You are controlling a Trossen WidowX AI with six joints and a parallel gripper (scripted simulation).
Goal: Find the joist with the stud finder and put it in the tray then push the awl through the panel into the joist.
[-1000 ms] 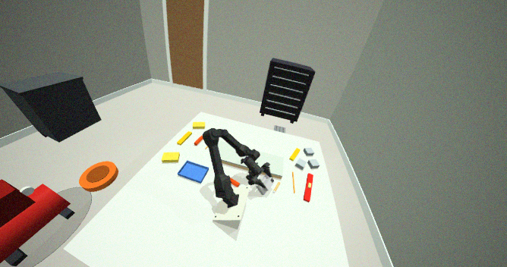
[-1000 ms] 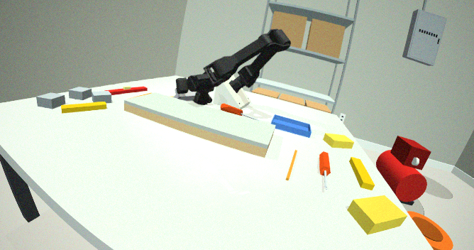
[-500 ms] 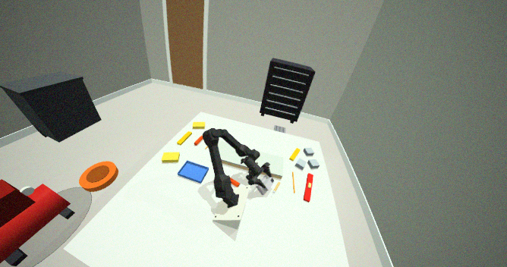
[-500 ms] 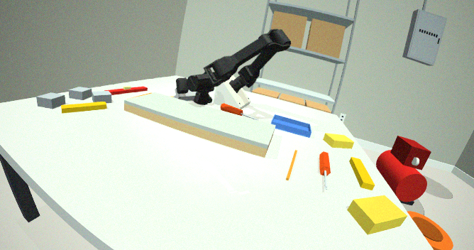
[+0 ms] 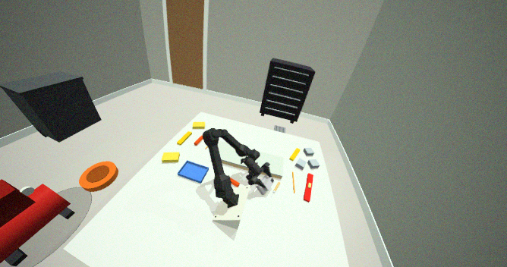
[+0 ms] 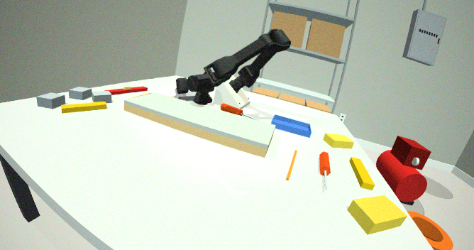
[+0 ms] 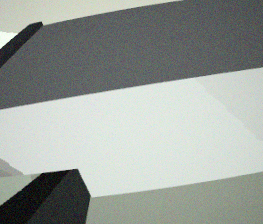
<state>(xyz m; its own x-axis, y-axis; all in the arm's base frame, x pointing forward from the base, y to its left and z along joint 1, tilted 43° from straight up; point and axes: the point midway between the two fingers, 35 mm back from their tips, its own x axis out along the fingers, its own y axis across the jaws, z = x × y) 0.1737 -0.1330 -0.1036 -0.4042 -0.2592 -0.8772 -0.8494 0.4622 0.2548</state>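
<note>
My gripper tip is 10 mm short of the stud finder, 10 mm to the left of it and 10 mm above it. Round my gripper tip: blue tray: 30 mm ahead, 490 mm to the left, 50 mm below; then awl: 10 mm behind, 50 mm to the right, 50 mm below; then red level: 50 mm ahead, 300 mm to the right, 50 mm below.
</note>
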